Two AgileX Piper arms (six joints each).
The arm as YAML. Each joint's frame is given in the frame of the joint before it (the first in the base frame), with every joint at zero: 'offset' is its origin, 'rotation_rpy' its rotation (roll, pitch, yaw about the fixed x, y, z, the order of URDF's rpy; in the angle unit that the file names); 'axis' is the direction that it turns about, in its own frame. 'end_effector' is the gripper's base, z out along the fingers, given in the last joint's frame.
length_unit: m
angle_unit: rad
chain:
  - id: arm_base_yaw
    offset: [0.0, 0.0, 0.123]
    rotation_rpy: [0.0, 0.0, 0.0]
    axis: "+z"
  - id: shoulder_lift
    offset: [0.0, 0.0, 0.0]
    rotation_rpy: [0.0, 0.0, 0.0]
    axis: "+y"
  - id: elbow
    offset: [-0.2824, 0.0, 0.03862]
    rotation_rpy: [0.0, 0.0, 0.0]
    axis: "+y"
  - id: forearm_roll
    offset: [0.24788, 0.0, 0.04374]
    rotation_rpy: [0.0, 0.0, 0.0]
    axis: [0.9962, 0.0, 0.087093]
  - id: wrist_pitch
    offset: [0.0, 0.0, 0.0]
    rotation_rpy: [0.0, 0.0, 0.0]
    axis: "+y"
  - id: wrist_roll
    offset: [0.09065, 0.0, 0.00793]
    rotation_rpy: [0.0, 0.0, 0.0]
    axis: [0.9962, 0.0, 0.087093]
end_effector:
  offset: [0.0, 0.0, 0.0]
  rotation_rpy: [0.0, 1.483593, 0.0]
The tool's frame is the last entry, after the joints.
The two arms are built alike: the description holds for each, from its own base.
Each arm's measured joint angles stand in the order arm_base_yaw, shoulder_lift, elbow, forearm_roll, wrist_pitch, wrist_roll.
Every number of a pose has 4 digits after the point. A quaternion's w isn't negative.
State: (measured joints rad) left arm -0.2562 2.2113 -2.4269 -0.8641 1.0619 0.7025; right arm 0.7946 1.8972 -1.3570 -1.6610 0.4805 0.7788
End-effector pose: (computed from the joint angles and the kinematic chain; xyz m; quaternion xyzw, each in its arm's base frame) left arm 0.4589 -0.1827 0.3861 0.3466 0.7602 -0.3268 0.4418; right arm 0.3356 0.2821 0.2562 -0.5199 0.6365 -0.2241 0.5239
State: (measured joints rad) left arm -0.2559 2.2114 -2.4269 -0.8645 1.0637 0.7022; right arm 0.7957 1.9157 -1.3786 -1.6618 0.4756 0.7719
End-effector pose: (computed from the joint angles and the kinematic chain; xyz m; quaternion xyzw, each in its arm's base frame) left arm 0.4588 -0.1826 0.3860 0.3468 0.7604 -0.3272 0.4410; right arm 0.3387 0.2865 0.2547 -0.5230 0.6332 -0.2237 0.5248
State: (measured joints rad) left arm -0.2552 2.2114 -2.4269 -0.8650 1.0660 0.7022; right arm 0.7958 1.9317 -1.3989 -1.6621 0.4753 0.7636
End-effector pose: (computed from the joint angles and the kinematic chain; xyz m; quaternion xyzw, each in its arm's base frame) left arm 0.4588 -0.1823 0.3859 0.3471 0.7605 -0.3276 0.4402; right arm 0.3419 0.2898 0.2539 -0.5247 0.6305 -0.2256 0.5257
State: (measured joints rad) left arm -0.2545 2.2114 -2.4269 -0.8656 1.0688 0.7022; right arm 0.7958 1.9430 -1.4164 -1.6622 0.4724 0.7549
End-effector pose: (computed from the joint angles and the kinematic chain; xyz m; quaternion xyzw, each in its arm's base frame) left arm 0.4587 -0.1821 0.3858 0.3475 0.7607 -0.3280 0.4392; right arm 0.3443 0.2926 0.2542 -0.5266 0.6272 -0.2265 0.5274
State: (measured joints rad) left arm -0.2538 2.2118 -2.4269 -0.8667 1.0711 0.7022; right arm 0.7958 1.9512 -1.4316 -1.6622 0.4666 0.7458
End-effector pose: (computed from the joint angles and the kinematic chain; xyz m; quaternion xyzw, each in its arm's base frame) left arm 0.4587 -0.1819 0.3855 0.3476 0.7609 -0.3287 0.4383; right arm 0.3461 0.2951 0.2551 -0.5291 0.6234 -0.2262 0.5295
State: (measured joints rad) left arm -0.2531 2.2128 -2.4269 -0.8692 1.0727 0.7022; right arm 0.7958 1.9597 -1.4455 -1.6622 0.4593 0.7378
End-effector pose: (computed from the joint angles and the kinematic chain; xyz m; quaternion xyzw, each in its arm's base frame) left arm 0.4589 -0.1818 0.3851 0.3474 0.7610 -0.3299 0.4374; right arm 0.3477 0.2976 0.2554 -0.5320 0.6198 -0.2252 0.5311
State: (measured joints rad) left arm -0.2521 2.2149 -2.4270 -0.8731 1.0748 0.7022; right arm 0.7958 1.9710 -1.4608 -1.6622 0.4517 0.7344
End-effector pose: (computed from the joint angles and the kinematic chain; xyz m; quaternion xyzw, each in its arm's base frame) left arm 0.4593 -0.1816 0.3842 0.3468 0.7613 -0.3318 0.4360; right arm 0.3497 0.3005 0.2549 -0.5340 0.6175 -0.2229 0.5327
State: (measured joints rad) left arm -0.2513 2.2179 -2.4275 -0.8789 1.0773 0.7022; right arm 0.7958 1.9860 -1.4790 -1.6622 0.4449 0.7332
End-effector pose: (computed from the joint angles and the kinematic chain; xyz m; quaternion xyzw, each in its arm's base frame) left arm 0.4598 -0.1818 0.3831 0.3462 0.7613 -0.3348 0.4342; right arm 0.3523 0.3040 0.2535 -0.5353 0.6160 -0.2204 0.5343
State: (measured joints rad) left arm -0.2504 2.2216 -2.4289 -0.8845 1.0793 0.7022; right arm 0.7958 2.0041 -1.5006 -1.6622 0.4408 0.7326
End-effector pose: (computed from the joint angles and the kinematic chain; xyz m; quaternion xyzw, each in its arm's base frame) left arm 0.4605 -0.1818 0.3819 0.3454 0.7613 -0.3376 0.4327; right arm 0.3555 0.3077 0.2518 -0.5356 0.6150 -0.2187 0.5358
